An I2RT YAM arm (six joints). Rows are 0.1 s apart.
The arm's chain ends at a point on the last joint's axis. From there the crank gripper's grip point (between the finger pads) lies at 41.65 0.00 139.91 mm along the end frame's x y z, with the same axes.
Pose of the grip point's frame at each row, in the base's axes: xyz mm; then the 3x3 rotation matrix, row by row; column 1 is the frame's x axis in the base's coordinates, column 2 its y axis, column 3 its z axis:
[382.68 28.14 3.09], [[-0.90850 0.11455 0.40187], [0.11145 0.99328 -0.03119], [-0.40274 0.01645 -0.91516]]
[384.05 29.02 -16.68], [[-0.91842 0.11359 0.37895], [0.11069 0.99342 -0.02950], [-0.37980 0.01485 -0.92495]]
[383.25 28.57 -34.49], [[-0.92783 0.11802 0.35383], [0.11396 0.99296 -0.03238], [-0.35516 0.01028 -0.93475]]
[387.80 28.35 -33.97], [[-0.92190 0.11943 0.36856], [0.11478 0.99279 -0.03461], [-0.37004 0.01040 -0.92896]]
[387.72 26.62 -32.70], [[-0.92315 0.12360 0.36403], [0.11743 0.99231 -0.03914], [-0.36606 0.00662 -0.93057]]
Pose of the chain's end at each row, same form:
[364.29 27.86 147.90], [[-0.90850 0.11455 0.40187], [0.11145 0.99328 -0.03119], [-0.40274 0.01645 -0.91516]]
[369.28 28.54 128.55], [[-0.91842 0.11359 0.37895], [0.11069 0.99342 -0.02950], [-0.37980 0.01485 -0.92495]]
[372.39 28.35 111.08], [[-0.92783 0.11802 0.35383], [0.11396 0.99296 -0.03238], [-0.35516 0.01028 -0.93475]]
[374.63 28.41 111.41], [[-0.92190 0.11943 0.36856], [0.11478 0.99279 -0.03461], [-0.37004 0.01040 -0.92896]]
[375.24 27.21 112.74], [[-0.92315 0.12360 0.36403], [0.11743 0.99231 -0.03914], [-0.36606 0.00662 -0.93057]]

